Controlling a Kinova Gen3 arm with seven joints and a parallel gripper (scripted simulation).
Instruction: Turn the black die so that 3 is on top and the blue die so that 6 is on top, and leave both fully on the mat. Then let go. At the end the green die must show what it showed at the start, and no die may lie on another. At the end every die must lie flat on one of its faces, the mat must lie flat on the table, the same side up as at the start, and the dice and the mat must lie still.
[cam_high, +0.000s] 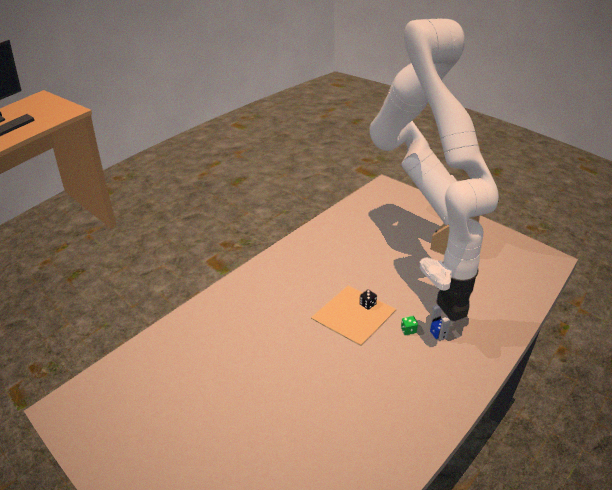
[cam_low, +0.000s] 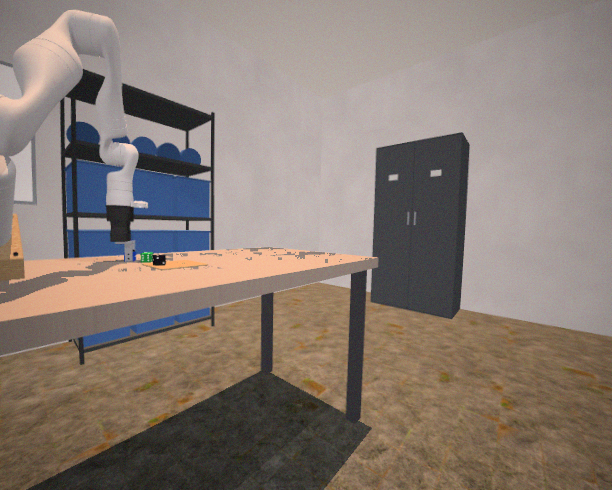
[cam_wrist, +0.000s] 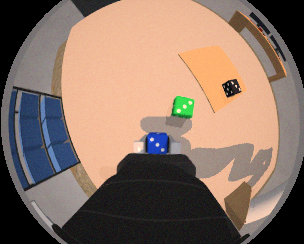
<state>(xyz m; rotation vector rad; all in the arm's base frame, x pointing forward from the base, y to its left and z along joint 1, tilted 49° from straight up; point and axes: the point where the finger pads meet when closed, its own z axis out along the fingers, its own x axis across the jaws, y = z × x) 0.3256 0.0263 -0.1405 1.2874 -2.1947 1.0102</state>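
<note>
Now: hand 30 mm short of the green die and 60 mm to the left of it. Round my hand: blue die (right at my hand); then black die (20 mm ahead, 180 mm to the right); then orange mat (60 mm ahead, 190 mm to the right, 20 mm below).
</note>
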